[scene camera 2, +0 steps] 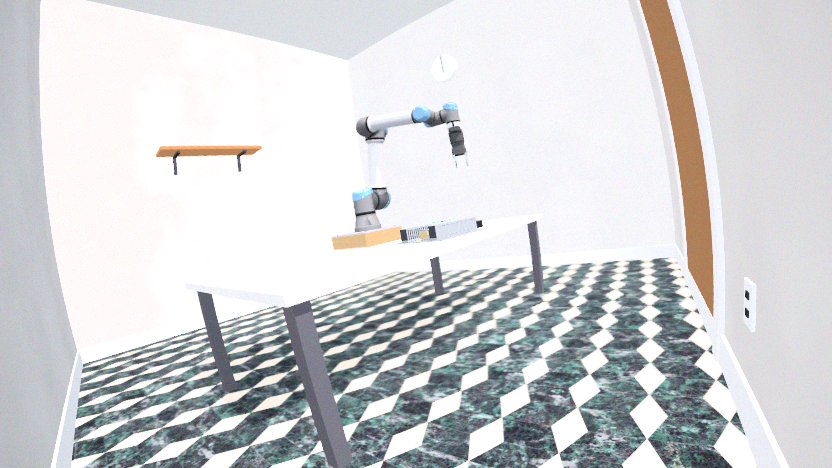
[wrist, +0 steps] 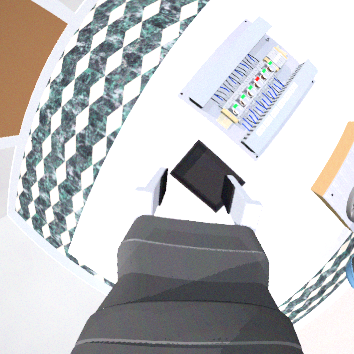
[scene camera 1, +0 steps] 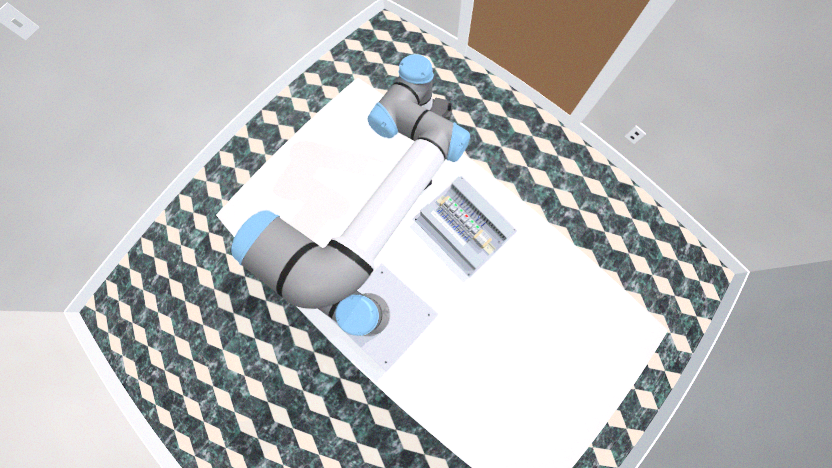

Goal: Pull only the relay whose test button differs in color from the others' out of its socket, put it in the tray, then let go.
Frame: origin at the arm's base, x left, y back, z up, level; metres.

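Seen in the pictures: gripper, fingertip midpoint: (scene camera 2: 462,166) (wrist: 194,182); arm's base, link origin: (scene camera 2: 368,230).
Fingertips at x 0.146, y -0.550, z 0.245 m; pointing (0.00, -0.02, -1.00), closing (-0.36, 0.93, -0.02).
Offsets run from my fingertips to a thing's top centre.
The relay with a red test button {dx -0.216, dy +0.058, dz -0.251 m} (scene camera 1: 466,215) (wrist: 257,79) sits in a row of relays whose other buttons are green. It is third from the row's upper-right end in the wrist view. The row stands inside a grey panel box (scene camera 1: 448,249) (scene camera 2: 456,228) (wrist: 216,67) on the table. The black tray {dx +0.047, dy +0.064, dz -0.285 m} (scene camera 2: 479,223) (wrist: 206,172) lies beside the box; the arm hides most of it in scene camera 1. My gripper (scene camera 2: 461,165) (wrist: 194,182) is open and empty, high above the table. In the wrist view the tray shows partly between and beyond the fingers.
Blue wires and slotted ducts flank the relay row, with cream end blocks {dx -0.318, dy +0.077, dz -0.273 m} (scene camera 1: 484,238) (wrist: 229,118) at its ends. The arm's base stands on a wooden block (scene camera 2: 366,239) (wrist: 336,162) near the box. The forearm (scene camera 1: 392,195) crosses over the table beside the box.
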